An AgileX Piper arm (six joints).
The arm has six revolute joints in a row. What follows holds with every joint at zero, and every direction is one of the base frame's.
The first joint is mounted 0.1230 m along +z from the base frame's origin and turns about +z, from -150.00 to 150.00 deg.
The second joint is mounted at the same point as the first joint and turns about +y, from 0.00 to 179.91 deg.
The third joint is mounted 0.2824 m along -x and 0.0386 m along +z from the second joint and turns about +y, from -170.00 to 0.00 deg.
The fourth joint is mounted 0.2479 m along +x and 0.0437 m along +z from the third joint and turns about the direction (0.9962, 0, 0.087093), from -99.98 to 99.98 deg.
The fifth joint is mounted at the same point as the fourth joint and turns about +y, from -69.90 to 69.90 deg.
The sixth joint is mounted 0.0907 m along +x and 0.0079 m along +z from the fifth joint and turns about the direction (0.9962, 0, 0.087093), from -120.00 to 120.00 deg.
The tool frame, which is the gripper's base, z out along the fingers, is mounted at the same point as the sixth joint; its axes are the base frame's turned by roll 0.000, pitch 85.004 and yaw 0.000 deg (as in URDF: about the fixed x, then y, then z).
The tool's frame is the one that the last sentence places.
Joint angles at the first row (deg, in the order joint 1, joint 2, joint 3, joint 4, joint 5, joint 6):
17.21, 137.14, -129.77, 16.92, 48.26, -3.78
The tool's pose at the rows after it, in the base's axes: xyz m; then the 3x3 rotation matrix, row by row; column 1 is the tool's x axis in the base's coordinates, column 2 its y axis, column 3 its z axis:
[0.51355 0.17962 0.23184], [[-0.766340 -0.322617 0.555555], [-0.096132 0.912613 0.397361], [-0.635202 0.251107 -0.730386]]
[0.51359 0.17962 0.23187], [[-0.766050 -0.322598 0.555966], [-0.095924 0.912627 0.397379], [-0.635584 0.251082 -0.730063]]
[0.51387 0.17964 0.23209], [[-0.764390 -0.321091 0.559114], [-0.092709 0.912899 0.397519], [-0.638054 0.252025 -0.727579]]
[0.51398 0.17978 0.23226], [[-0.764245 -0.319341 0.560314], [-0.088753 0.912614 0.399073], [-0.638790 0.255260 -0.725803]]
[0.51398 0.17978 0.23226], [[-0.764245 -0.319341 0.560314], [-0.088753 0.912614 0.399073], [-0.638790 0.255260 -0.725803]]
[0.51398 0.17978 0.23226], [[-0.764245 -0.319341 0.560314], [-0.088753 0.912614 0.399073], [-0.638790 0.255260 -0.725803]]
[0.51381 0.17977 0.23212], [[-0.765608 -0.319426 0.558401], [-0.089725 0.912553 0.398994], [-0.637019 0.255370 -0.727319]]
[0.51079 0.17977 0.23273], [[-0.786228 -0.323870 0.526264], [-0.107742 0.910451 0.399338], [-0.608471 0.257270 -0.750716]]
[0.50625 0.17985 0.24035], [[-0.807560 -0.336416 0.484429], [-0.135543 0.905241 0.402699], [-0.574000 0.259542 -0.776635]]
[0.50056 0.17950 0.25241], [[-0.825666 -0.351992 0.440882], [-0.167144 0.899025 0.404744], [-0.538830 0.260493 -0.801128]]
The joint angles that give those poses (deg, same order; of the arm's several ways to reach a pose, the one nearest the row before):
17.21, 137.14, -129.77, 17.02, 47.32, -3.78
17.21, 137.14, -129.77, 17.02, 47.29, -3.78
17.21, 137.13, -129.76, 17.02, 47.05, -3.68
17.21, 137.13, -129.76, 17.15, 46.94, -3.57
17.21, 137.13, -129.76, 17.15, 46.94, -3.57
17.21, 137.13, -129.76, 17.15, 46.94, -3.57
17.21, 137.14, -129.77, 17.15, 47.08, -3.57
17.21, 137.15, -130.42, 17.15, 49.96, -3.57
17.21, 137.15, -132.70, 17.15, 54.94, -3.57
17.21, 137.15, -135.98, 17.05, 60.90, -3.45

